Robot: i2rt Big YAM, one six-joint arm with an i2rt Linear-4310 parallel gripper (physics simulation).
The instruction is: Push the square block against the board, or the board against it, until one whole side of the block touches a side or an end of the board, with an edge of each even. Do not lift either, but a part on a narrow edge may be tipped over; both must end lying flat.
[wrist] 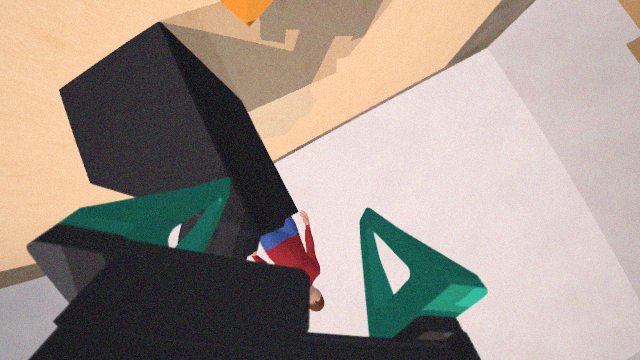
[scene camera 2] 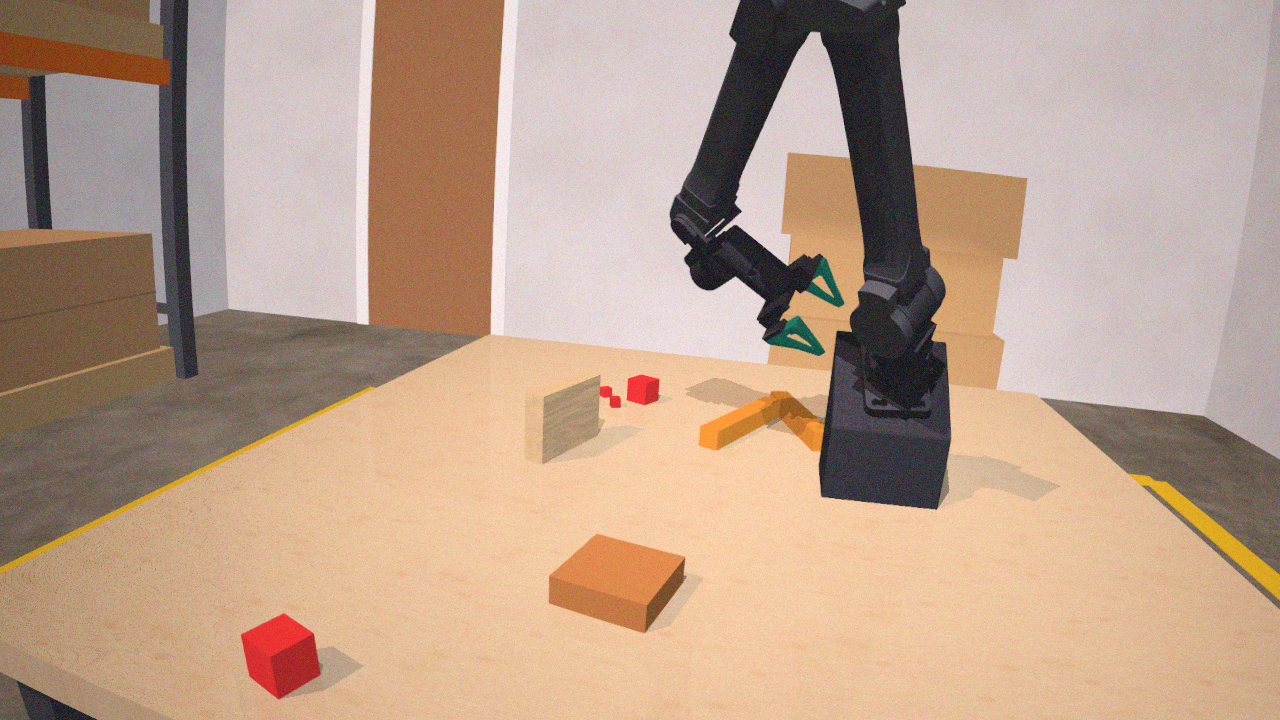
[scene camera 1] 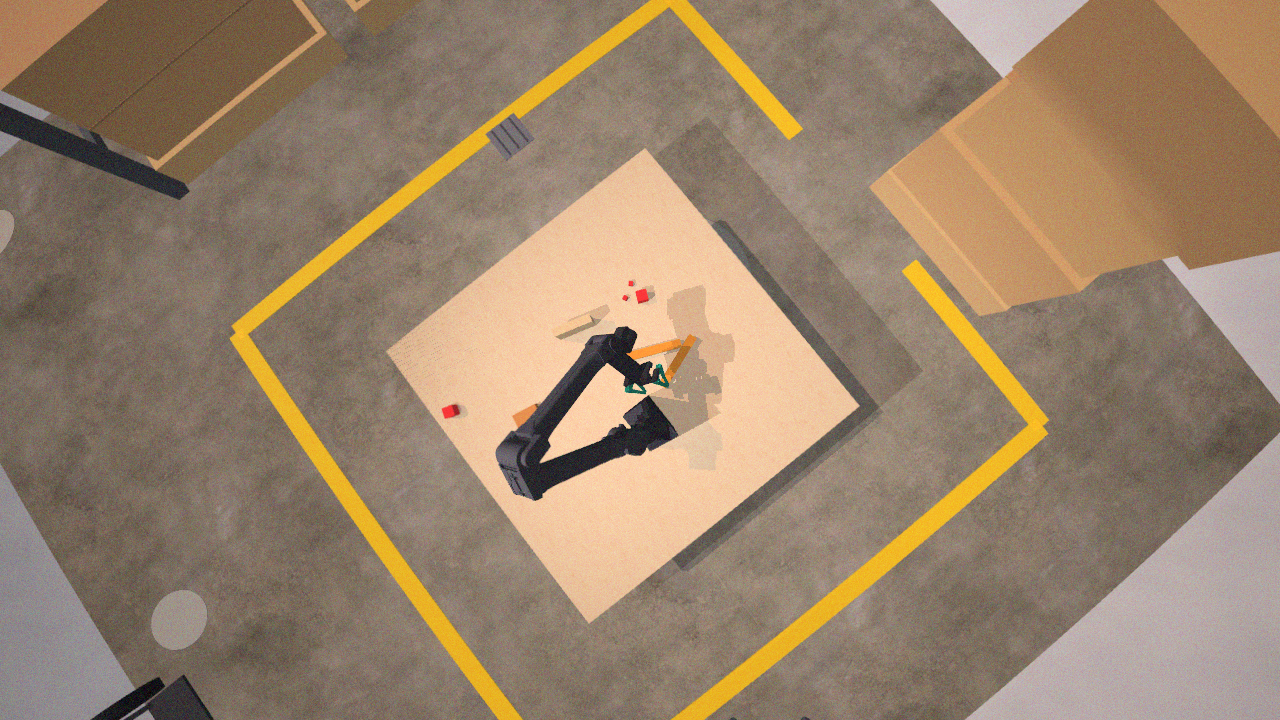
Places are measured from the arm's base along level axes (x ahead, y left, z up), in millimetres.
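Where they show: gripper, between the fingertips: (wrist: pixel 300 200) (scene camera 2: pixel 832 329) (scene camera 1: pixel 657 389); arm's base, origin of its link: (wrist: pixel 228 204) (scene camera 2: pixel 893 377) (scene camera 1: pixel 650 425).
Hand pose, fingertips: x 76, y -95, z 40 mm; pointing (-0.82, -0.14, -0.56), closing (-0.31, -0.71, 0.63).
Things, the pixels of their centre, and the offset from my fingertips.
- square block, middle of its body: (scene camera 2: pixel 618 580) (scene camera 1: pixel 530 420) dx +225, dy +434, dz -179 mm
- board, middle of its body: (scene camera 2: pixel 563 415) (scene camera 1: pixel 574 327) dx +370, dy +72, dz -146 mm
- orange angled piece, middle of its body: (scene camera 2: pixel 742 421) (scene camera 1: pixel 652 350) dx +113, dy -85, dz -178 mm
The square block (scene camera 1: pixel 523 415) (scene camera 2: pixel 617 569), flat and orange-brown, lies on the table nearer the front in the scene camera 2 view; the arm partly covers it in the scene camera 1 view. The board (scene camera 1: pixel 575 327) (scene camera 2: pixel 570 420), pale wood, stands upright on a narrow edge farther back. A wide gap separates them, and the board is turned differently from the block. My gripper (scene camera 1: pixel 655 388) (scene camera 2: pixel 832 329) (wrist: pixel 300 200) is open and empty, with green fingers, high above the table near the arm's base. Neither part shows in the wrist view.
An orange angled piece (scene camera 1: pixel 656 349) (scene camera 2: pixel 738 420) (wrist: pixel 247 9) lies beside the arm's black base (scene camera 2: pixel 881 465) (wrist: pixel 140 115). A red cube (scene camera 1: pixel 641 295) (scene camera 2: pixel 642 389) and two tiny ones lie behind the board. Another red cube (scene camera 1: pixel 450 411) (scene camera 2: pixel 280 656) lies near the table's front-left edge.
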